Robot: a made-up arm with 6 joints.
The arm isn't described. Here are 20 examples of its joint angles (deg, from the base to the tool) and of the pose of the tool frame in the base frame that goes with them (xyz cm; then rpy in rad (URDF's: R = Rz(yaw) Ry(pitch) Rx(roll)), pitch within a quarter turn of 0, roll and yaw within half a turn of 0).
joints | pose
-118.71 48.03 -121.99 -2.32 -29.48 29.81 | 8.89 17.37 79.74 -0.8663 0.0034 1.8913
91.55 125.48 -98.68 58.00 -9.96 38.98 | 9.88 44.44 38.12 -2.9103 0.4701 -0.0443
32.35 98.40 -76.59 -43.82 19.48 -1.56 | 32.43 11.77 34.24 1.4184 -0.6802 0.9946
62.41 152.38 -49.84 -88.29 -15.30 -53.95 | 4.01 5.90 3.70 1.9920 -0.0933 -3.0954
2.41 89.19 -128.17 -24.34 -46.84 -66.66 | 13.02 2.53 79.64 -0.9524 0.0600 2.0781
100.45 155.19 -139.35 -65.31 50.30 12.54 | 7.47 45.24 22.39 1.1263 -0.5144 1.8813
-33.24 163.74 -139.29 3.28 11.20 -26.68 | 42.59 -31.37 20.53 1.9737 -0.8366 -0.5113
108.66 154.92 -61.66 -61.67 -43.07 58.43 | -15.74 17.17 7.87 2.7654 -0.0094 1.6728
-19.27 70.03 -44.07 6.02 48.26 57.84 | 15.76 -9.33 28.27 2.4040 0.2122 -1.6875
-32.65 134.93 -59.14 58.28 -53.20 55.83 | 18.03 -36.85 21.94 -3.1111 0.1584 -2.8477
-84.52 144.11 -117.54 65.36 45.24 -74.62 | 11.06 -43.26 27.67 2.6623 -0.6060 -1.3708
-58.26 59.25 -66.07 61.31 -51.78 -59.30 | -7.74 -23.80 64.61 -2.1424 -0.8045 2.5099
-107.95 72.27 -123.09 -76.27 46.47 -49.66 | -19.84 -11.42 69.79 -0.0021 -0.4447 -1.2318
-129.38 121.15 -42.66 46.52 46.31 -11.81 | -4.19 -15.40 16.16 2.1928 0.8196 -3.0552
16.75 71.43 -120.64 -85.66 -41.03 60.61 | 9.10 11.08 72.39 -0.2877 -0.6683 -3.0607
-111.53 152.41 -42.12 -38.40 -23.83 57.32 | -1.74 -16.83 4.01 2.2668 0.3127 -2.6138
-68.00 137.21 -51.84 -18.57 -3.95 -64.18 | 7.29 -21.93 7.65 1.8274 0.0664 -0.1314
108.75 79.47 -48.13 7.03 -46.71 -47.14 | -4.83 26.98 50.93 -0.0234 -1.2096 -2.5274
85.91 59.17 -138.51 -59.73 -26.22 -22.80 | -5.24 -10.89 81.28 -1.0450 0.2109 -2.6977
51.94 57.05 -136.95 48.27 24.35 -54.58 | -4.85 -7.17 80.94 -0.8655 -0.6302 -2.0710
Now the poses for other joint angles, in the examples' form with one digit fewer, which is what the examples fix.
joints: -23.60 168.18 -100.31 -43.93 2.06 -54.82
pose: 29.7 -17.1 -0.6 1.578 0.110 0.871
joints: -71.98 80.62 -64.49 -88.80 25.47 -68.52
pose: -2.8 -32.1 39.3 0.498 0.910 -0.226
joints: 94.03 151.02 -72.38 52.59 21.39 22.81
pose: 0.0 25.3 5.0 2.057 0.495 0.015
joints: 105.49 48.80 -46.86 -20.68 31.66 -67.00
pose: 1.3 17.0 37.9 0.989 -0.224 2.857
